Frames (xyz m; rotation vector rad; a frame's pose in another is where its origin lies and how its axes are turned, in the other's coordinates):
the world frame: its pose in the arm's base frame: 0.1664 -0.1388 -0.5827 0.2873 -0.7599 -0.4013
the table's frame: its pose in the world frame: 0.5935 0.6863 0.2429 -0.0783 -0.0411 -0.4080
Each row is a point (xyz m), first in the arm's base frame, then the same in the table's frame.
Working: the arm's base frame: its pose in the table's frame: -0.2146 -0.5257 0.2415 -0.3622 0.7231 0.8225

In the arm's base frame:
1: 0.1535 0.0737 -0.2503
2: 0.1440 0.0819 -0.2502
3: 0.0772 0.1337 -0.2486
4: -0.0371 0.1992 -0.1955
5: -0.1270 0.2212 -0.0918
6: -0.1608 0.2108 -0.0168
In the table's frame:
1: -0.3101 -0.5349 -0.0456
2: -0.3208 -0.5347 -0.0390
3: -0.3909 -0.5365 0.0082
4: -0.4710 -0.5264 0.1251
5: -0.4840 -0.5031 0.2615
6: -0.4587 -0.4863 0.3387

